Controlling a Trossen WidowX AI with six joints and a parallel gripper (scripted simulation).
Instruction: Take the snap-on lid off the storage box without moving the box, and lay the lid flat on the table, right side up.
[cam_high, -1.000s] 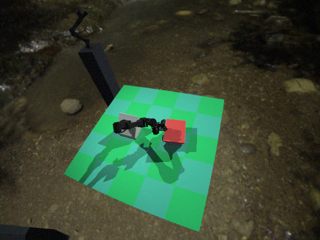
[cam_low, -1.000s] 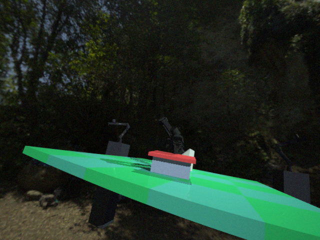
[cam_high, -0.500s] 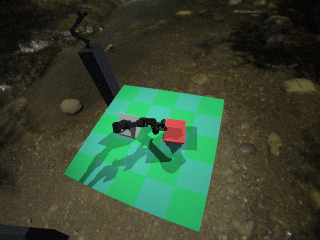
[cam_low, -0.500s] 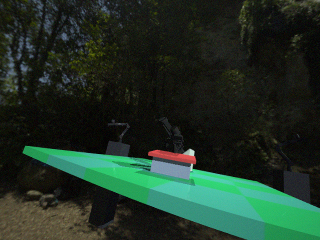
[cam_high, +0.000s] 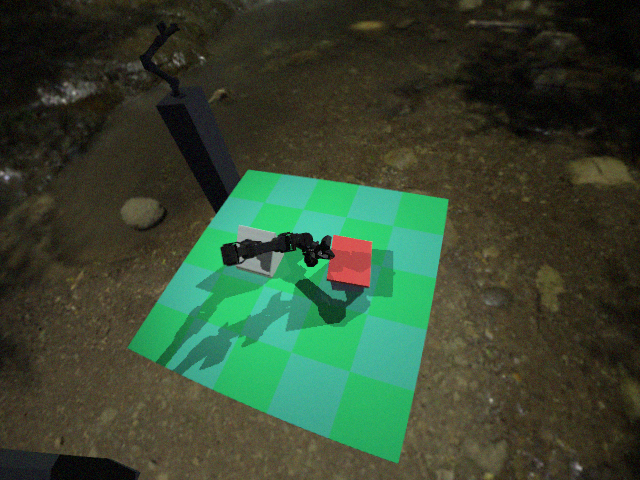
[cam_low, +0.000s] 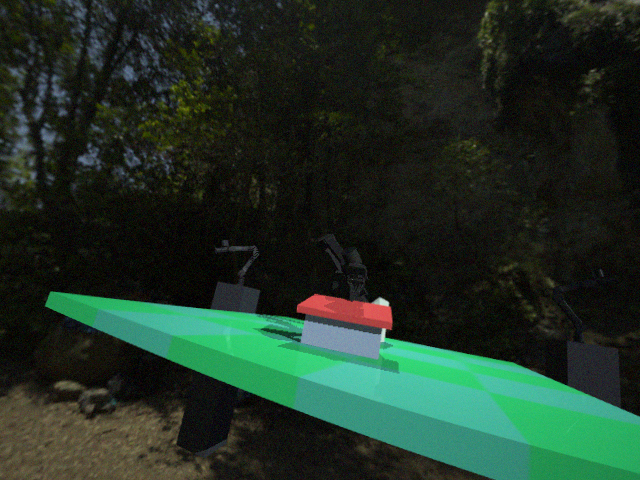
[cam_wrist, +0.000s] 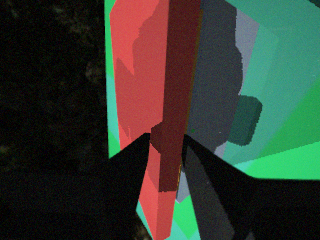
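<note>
Right now my gripper tip is 80 mm short of the red lid, 10 mm to the right of it and 10 mm above it. From my gripper tip the other things lie so: storage box: 80 mm below, 70 mm ahead, 10 mm to the left.
</note>
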